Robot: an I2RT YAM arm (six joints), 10 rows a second.
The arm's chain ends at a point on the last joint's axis. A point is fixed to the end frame.
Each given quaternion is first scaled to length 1.
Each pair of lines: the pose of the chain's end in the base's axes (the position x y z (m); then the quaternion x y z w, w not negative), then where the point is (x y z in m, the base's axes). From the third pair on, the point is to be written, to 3 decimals.
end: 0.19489 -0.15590 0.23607 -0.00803 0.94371 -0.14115 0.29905
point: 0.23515 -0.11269 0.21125
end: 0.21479 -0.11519 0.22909 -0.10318 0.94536 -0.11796 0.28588
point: 0.24481 -0.06562 0.20180
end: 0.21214 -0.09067 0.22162 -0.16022 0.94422 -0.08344 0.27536
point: 0.235 -0.037 0.195
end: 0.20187 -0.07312 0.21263 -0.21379 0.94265 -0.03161 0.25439
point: 0.216 -0.016 0.188
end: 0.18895 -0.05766 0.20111 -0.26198 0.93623 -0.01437 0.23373
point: 0.196 0.001 0.176
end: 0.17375 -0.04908 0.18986 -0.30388 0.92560 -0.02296 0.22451
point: 0.176 0.009 0.162
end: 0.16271 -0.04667 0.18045 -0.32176 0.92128 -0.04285 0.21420
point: 0.163 0.010 0.150
